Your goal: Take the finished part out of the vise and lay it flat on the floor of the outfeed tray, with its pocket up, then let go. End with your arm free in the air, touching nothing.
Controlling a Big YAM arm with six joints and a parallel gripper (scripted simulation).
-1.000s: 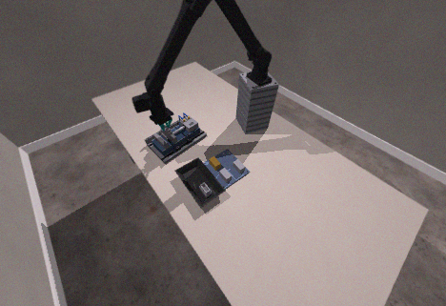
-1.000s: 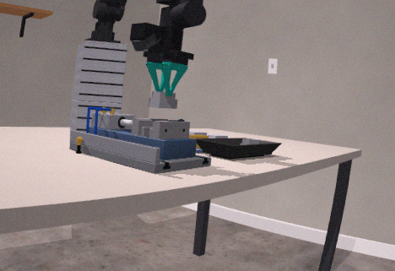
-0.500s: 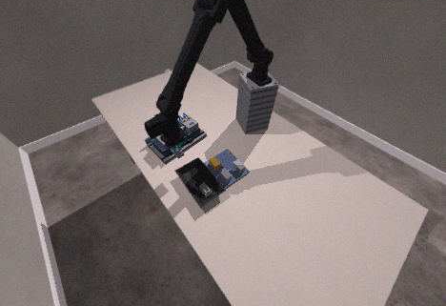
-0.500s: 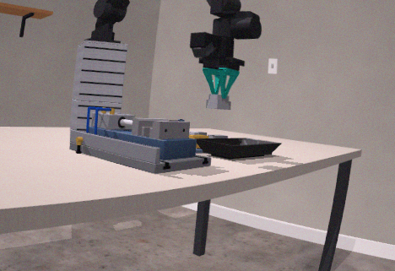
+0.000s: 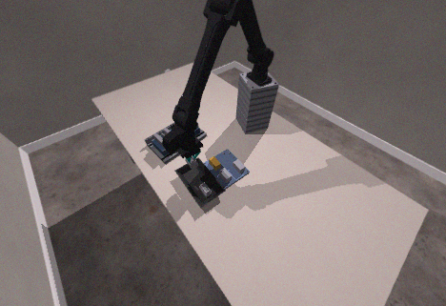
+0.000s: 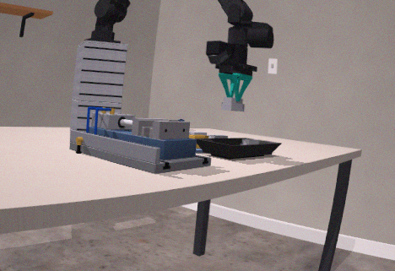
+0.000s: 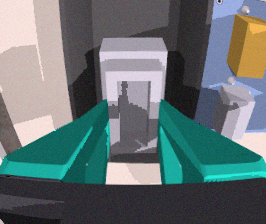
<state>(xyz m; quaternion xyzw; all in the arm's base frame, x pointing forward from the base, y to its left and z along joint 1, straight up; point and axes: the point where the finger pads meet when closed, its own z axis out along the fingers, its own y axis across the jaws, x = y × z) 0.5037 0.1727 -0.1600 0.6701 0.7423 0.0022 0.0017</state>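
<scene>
Now: hand 13 cm past the yellow block, 1 cm to the left of it and 14 cm above it. From my hand the other things lie so: blue fixture plate 17 cm behind, 4 cm to the left, 16 cm below.
</scene>
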